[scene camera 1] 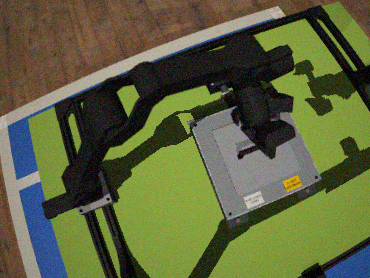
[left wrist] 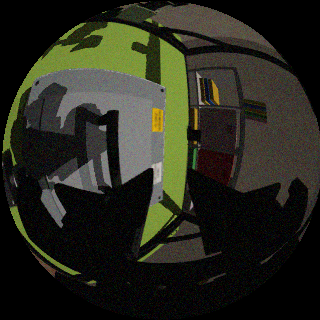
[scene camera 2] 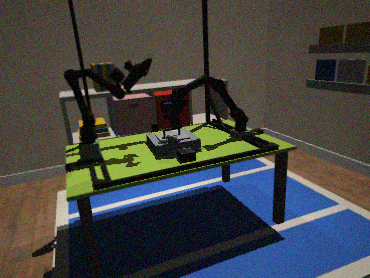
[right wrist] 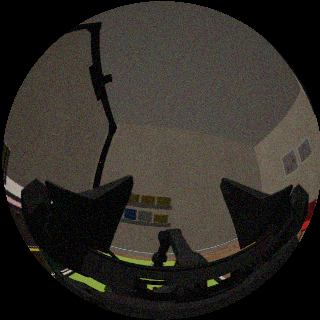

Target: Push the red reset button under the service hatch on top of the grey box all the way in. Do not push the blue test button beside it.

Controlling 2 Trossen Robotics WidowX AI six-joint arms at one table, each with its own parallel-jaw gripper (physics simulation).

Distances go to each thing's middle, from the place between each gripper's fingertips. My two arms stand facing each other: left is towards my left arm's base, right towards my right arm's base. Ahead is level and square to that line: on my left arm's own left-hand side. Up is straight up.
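Labels:
With the service hatch (scene camera 1: 249, 168) as my reference, my right hand is 4 cm past it, 10 cm to the right of it and 44 cm above it. The grey box (scene camera 1: 234, 208) is 2 cm ahead of my right hand, 10 cm to the left of it and 49 cm below it.
Counting from my left hand instead, I find the service hatch 60 mm below it and 30 mm ahead of it. The grey box is 120 mm below my left hand and 100 mm ahead of it.

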